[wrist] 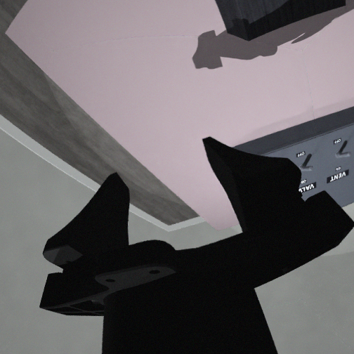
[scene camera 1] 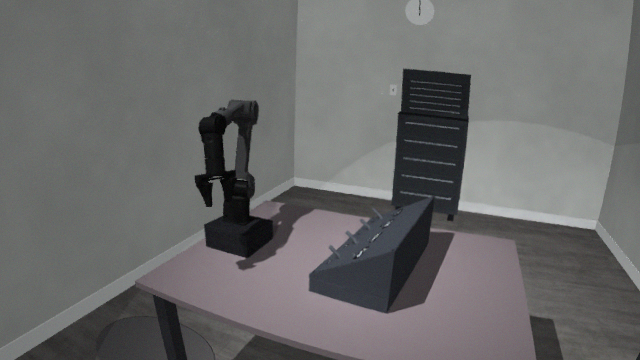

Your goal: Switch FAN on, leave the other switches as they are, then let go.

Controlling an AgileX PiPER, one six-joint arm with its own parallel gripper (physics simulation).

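A dark sloped switch box (scene camera 1: 350, 280) (wrist: 323, 150) stands on the table, with several levers in a row along its slope. In the wrist view, the VALVE lever (wrist: 307, 161) and the VENT lever (wrist: 343, 148) show, their tips leaning toward the OFF labels. The VALVE label is partly hidden by a finger. The FAN label does not show in the wrist view, and the labels are too small to read in the scene view. My gripper (scene camera 1: 218, 202) (wrist: 162, 165) is open with nothing between its fingers, high above the table's left side and well apart from the box.
The robot's black base (scene camera 1: 240, 237) (wrist: 285, 17) stands on the pink table (scene camera 1: 280, 305) (wrist: 125, 90), left of the box in the scene view. A dark drawer cabinet (scene camera 1: 431, 135) stands by the back wall. A round stool (scene camera 1: 145, 342) is below the table's front left.
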